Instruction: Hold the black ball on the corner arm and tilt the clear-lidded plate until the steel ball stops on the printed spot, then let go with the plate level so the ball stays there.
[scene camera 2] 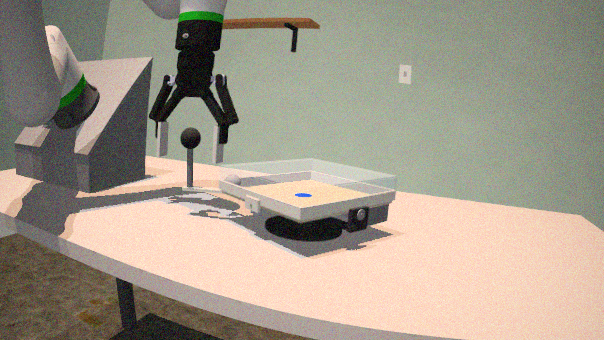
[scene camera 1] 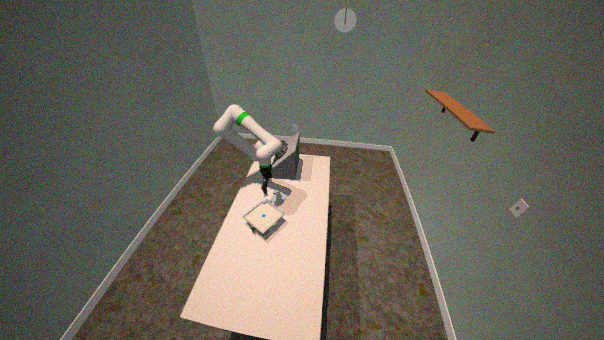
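The black ball [scene camera 2: 190, 138] stands on a thin upright post on the corner arm [scene camera 2: 205, 189], left of the plate in scene camera 2. My gripper [scene camera 2: 190, 144] is open wide, with one fingertip on each side of the black ball in that view and a gap at both sides; depth is hard to judge. The clear-lidded plate [scene camera 1: 254, 225] [scene camera 2: 340, 208] looks about level on its black base [scene camera 2: 303, 228]. The blue printed spot [scene camera 1: 263, 216] [scene camera 2: 303, 195] is near its middle. The steel ball [scene camera 2: 233, 180] shows pale at the plate's corner nearest the arm, away from the spot.
The robot's grey wedge-shaped mount [scene camera 1: 290, 165] [scene camera 2: 120, 120] stands at the arm's end of the white table [scene camera 1: 270, 285] [scene camera 2: 450, 280]. A brown wall shelf [scene camera 1: 460, 112] [scene camera 2: 270, 23] hangs on the wall beyond the table.
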